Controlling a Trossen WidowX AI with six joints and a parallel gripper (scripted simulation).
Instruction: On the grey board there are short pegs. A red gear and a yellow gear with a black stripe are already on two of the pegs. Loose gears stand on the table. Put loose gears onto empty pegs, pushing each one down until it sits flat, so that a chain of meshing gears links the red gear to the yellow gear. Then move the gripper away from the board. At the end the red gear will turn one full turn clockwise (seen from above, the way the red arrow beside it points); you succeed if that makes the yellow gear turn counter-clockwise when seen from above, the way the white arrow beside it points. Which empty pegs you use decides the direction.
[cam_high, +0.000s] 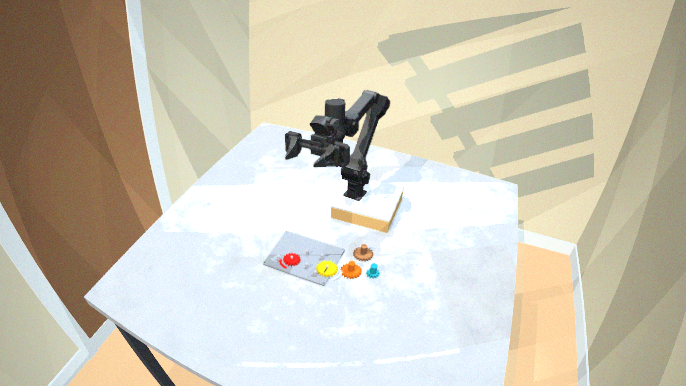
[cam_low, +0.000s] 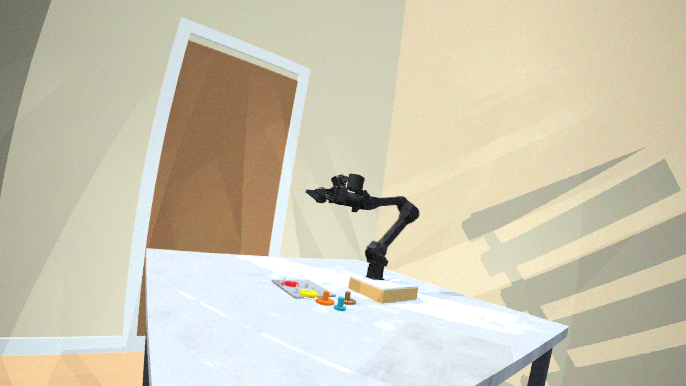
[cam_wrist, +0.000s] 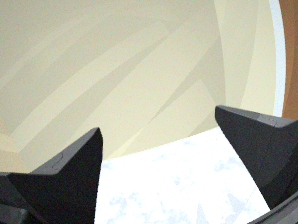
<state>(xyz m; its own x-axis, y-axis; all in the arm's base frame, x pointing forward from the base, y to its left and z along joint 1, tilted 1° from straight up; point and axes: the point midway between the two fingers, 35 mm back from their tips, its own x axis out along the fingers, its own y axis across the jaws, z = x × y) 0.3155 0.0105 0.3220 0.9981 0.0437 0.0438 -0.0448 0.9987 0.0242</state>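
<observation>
Right now the brown gear is 140 mm behind my gripper tip, 140 mm to the left of it and 360 mm below it. From my gripper tip the other things lie so: yellow gear (20 mm behind, 80 mm to the left, 360 mm below); then red gear (30 mm to the right, 360 mm below); then orange gear (60 mm behind, 140 mm to the left, 360 mm below).
</observation>
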